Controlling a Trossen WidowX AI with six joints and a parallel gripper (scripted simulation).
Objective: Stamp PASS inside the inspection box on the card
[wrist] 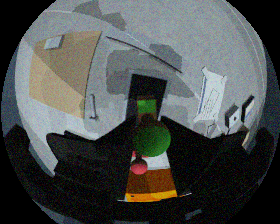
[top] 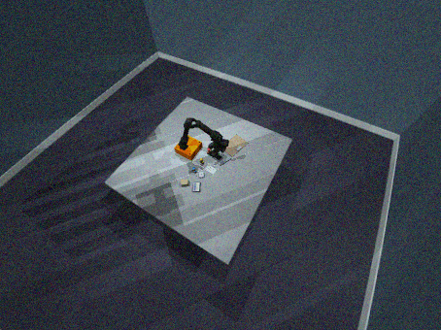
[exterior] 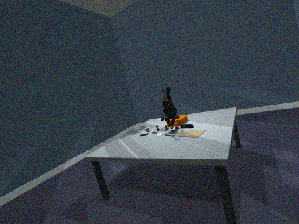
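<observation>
The dark rectangular pad is 60 mm below my gripper tip. From my gripper tip the other things lie so: white card: 140 mm to the right, 70 mm below, 30 mm ahead; green-knob stamp: right at my gripper tip; red-knobbed stamp: 100 mm behind, 50 mm below.
</observation>
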